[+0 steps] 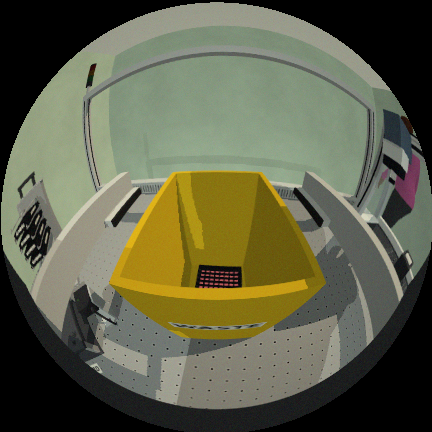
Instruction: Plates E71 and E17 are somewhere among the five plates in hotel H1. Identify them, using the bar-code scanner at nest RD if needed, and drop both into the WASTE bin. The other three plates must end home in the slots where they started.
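Places are measured from the arm's base along level axes (x ahead, y left, z up), in metres.
Pixels of known places: gripper, fingertip midpoint: (216,176).
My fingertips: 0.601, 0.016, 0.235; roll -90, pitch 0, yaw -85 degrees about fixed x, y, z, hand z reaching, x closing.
Behind a point stands the place of what it marks, as x, y, z.
The yellow WASTE bin (217,312) {0.523, 0.009, 0.190} stands straight ahead, below and between the fingers, with its label on the front wall. A black plate with reddish wells (220,277) {0.640, 0.012, 0.032} lies at the bottom of the bin; its label is hidden, so its code cannot be read. My gripper (216,176) {0.601, 0.016, 0.235} is open, with its two fingers wide apart over the left and right sides of the bin and no plate between them. Part of a small white label (95,368) shows at the lower left, near a dark device. Hotel H1 does not show.
The dark device (82,312) {0.479, 0.221, 0.087} stands left of the bin on the perforated deck (240,372) {0.455, -0.033, 0.013}. A grey rack with black items (34,232) {0.524, 0.393, 0.194} is at the far left. A grey frame (220,52) {1.015, 0.036, 0.580} spans the back. A person in pink (409,182) is at the far right.
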